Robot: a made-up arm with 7 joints.
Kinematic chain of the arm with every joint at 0, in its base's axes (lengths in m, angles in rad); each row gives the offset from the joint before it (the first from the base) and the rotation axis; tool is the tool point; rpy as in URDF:
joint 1: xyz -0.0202 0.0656 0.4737 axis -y
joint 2: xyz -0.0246 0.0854 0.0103 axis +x
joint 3: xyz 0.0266 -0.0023 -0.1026 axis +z
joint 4: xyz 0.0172 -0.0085 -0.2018 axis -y
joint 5: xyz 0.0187 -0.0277 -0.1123 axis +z
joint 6: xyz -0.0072 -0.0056 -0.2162 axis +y
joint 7: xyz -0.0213 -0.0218 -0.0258 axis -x
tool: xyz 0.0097 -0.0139 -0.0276 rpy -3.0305 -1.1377 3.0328
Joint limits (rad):
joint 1: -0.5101..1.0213
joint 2: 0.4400..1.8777
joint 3: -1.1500..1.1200
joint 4: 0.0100..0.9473
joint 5: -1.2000..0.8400
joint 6: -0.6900..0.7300
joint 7: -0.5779..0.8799
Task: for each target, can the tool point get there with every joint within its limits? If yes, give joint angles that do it. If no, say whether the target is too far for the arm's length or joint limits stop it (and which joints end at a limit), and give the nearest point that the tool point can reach.
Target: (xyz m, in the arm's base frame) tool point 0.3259 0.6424 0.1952
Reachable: yes | joints 0.6518 1.0892 -0.5014 0.3586 0.0649 -0.5241 0.6813
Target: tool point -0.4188 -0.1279 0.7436
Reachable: no: joint limits stop it (at a limit: joint 1, joint 2, joint 3, joint 4, joint 5, joint 6) | nearest point -0.2758 0.5087 0.8792 | short by 0.666 m
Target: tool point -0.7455 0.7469 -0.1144
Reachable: no: too far | nearest point -0.3493 0.5358 0.0203 | short by 0.469 m
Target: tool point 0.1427 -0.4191 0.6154
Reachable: no: joint limits stop it (at a limit: joint 1, joint 2, joint 4, joint 5, joint 6, joint 7) | nearest point 0.5158 0.0449 0.2937 | short by 0.677 m
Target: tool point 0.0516 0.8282 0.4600
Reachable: yes | joints 0.8817 1.5308 -0.1337 0.1559 -0.9474 0.2207 0.2408
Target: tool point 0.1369 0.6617 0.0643
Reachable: yes | joints 0.3400 0.9245 -0.7361 0.1611 -0.8704 0.4581 -0.0870
